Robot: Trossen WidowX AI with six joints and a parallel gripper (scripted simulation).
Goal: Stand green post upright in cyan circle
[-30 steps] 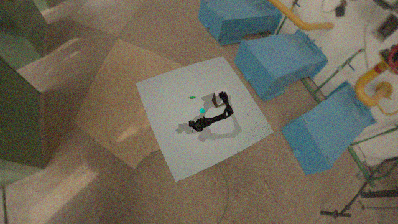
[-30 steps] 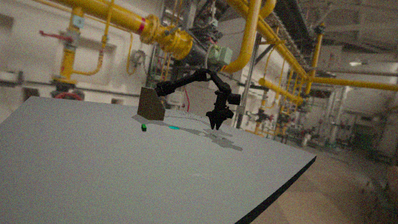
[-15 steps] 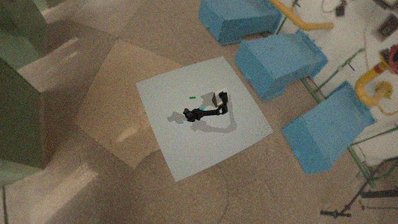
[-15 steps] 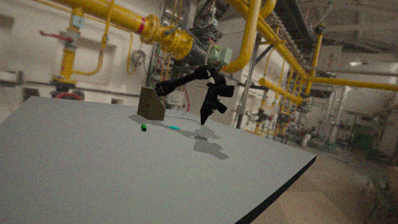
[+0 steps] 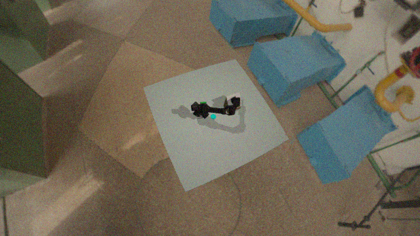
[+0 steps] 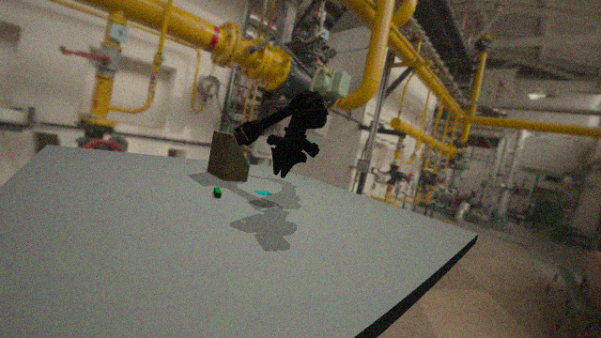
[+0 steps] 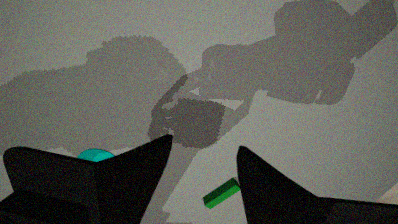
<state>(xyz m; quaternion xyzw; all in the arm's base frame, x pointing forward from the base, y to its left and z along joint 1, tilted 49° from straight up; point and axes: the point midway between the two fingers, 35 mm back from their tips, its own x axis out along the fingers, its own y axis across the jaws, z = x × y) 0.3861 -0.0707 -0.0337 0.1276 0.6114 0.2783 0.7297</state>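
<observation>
My gripper tip is now 14 cm past the green post, 11 cm to the left of it and 9 cm above it. Round my gripper tip: cyan circle 14 cm behind, 9 cm below, 8 cm to the left.
</observation>
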